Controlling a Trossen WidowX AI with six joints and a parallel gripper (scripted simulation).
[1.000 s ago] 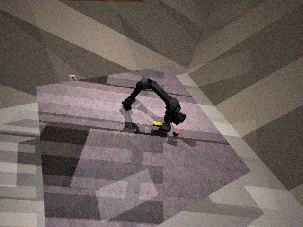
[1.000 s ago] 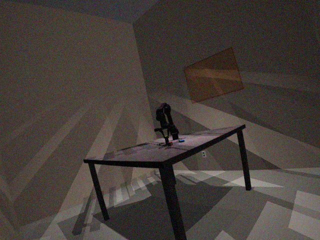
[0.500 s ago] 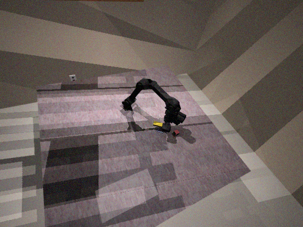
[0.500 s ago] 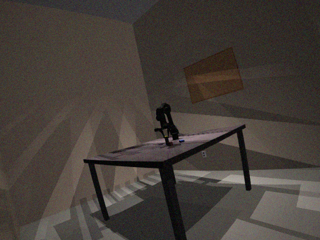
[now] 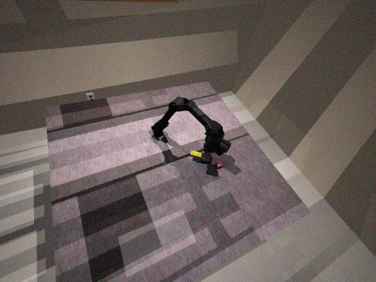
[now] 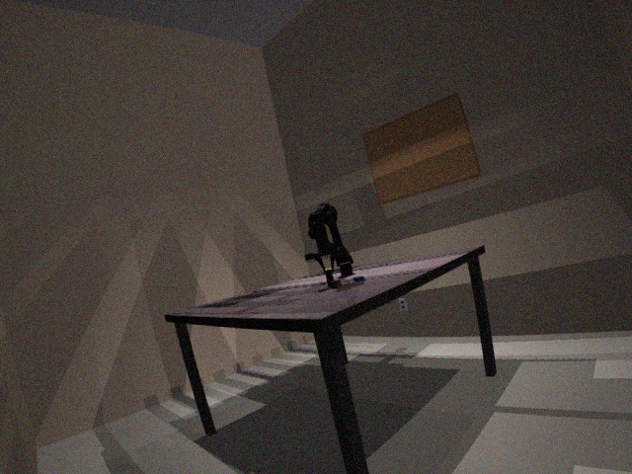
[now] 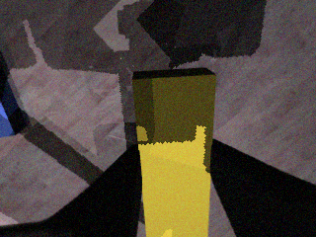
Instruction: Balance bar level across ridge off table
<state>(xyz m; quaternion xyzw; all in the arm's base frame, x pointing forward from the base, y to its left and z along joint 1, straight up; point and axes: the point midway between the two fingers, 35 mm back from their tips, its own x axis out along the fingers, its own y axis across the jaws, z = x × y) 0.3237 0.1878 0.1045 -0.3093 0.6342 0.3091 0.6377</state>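
Now: the yellow bar 2 cm to the right of my gripper tip and 2 cm behind it. Round my gripper tip: small red block (8 cm to the left, 6 cm ahead, 5 cm below); blue block (9 cm to the left, 9 cm behind, 6 cm below).
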